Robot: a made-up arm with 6 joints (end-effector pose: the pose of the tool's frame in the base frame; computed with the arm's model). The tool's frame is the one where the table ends. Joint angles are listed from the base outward.
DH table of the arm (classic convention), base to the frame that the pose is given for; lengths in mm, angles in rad. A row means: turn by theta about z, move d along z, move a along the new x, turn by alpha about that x. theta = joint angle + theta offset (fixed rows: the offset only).
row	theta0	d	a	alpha
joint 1	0	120.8	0	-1.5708
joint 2	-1.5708	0	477.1	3.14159
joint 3	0	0	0	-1.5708
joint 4	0	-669.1	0	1.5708
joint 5	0	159.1	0	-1.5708
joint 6	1.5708	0	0	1.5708
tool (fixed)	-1.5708	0	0	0
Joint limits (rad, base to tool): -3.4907..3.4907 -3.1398..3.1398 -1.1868..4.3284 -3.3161..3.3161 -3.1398..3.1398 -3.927..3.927
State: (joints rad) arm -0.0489 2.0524 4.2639 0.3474 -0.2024 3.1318
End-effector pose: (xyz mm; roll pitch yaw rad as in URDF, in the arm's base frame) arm -27.8 -148.4 403.8 -0.4718 -1.1159 -3.0341
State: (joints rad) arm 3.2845 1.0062 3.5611 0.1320 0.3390 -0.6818
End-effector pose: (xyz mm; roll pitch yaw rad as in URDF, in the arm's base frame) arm 141.6 179.7 729.1 -2.5732 -0.2502 0.0977
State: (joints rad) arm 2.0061 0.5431 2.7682 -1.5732 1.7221 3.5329
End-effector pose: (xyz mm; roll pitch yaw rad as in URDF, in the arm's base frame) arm 14.2 -31.4 1157.0 0.2684 0.1184 0.5297
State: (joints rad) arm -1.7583 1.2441 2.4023 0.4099 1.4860 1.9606
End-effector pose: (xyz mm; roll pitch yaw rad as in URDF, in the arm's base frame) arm -266.8 -623.3 912.3 1.3603 -0.4601 0.9242
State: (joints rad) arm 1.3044 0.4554 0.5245 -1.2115 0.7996 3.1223
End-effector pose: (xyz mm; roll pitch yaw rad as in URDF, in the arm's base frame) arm 287.6 841.6 446.9 -1.7573 -0.3043 0.5239
